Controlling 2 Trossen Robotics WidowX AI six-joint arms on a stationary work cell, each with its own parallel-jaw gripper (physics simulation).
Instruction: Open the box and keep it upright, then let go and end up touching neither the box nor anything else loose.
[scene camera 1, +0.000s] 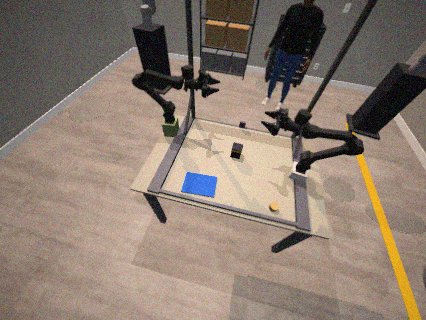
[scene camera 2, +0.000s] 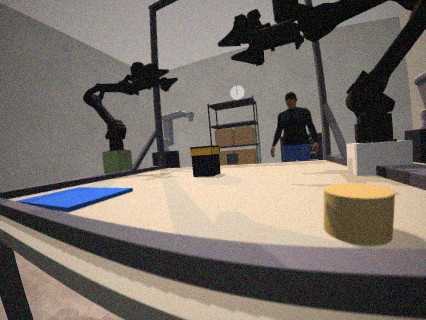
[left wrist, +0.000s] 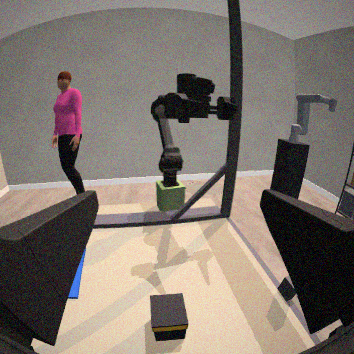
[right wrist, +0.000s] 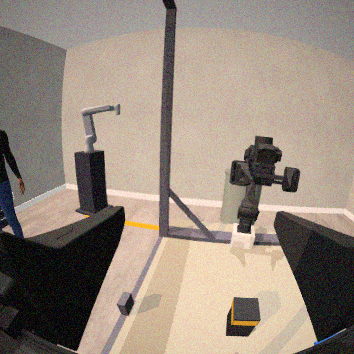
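Pixels of known places: left gripper, fingertip midpoint: (scene camera 1: 263, 116) (scene camera 2: 225, 52) (left wrist: 181, 198) (right wrist: 270, 183); right gripper, fingertip midpoint: (scene camera 1: 219, 85) (scene camera 2: 173, 74) (left wrist: 219, 105) (right wrist: 203, 217); left arm's base at its link origin: (scene camera 1: 300, 169) (scene camera 2: 374, 142) (right wrist: 243, 229); right arm's base at its link origin: (scene camera 1: 169, 120) (left wrist: 169, 183).
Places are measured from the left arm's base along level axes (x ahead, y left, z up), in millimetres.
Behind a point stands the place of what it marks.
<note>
A small black box (scene camera 1: 236, 150) @[z 19, x 446, y 42 mm] (scene camera 2: 206, 162) (left wrist: 169, 316) @[z 27, x 431, y 8 mm] (right wrist: 243, 316) @[z 27, x 477, y 6 mm] with a yellow band below its dark top stands upright on the table (scene camera 1: 260, 170) @[z -67, x 244, y 72 mm]. Its lid looks shut. My left gripper (scene camera 1: 266, 120) @[z 316, x 352, y 0 mm] (scene camera 2: 227, 50) @[z 316, x 352, y 0 mm] (left wrist: 181, 198) @[z 316, x 352, y 0 mm] is open, with no object between its fingers, high above the table and to the right of the box in scene camera 1. My right gripper (scene camera 1: 218, 86) @[z 371, x 656, y -99 mm] (scene camera 2: 171, 77) @[z 371, x 656, y -99 mm] (right wrist: 203, 217) @[z 371, x 656, y -99 mm] is open and empty too, high up and to the left of the box in scene camera 1. Neither gripper touches the box.
A blue mat (scene camera 1: 200, 184) @[z -59, x 582, y 348 mm] (scene camera 2: 75, 198) @[z -59, x 535, y 361 mm] lies at the table's front left. A yellow cylinder (scene camera 1: 274, 206) @[z -33, x 112, y 319 mm] (scene camera 2: 359, 215) @[z -45, x 115, y 340 mm] stands at the front right. A small dark block (scene camera 1: 242, 124) @[z -26, x 491, y -291 mm] (left wrist: 286, 289) @[z -32, x 487, y -291 mm] (right wrist: 125, 304) @[z -16, x 508, y -289 mm] is at the back rail. Upright posts (left wrist: 234, 110) (right wrist: 167, 125) @[z 423, x 77, y -347 mm] rise at the back corners.
</note>
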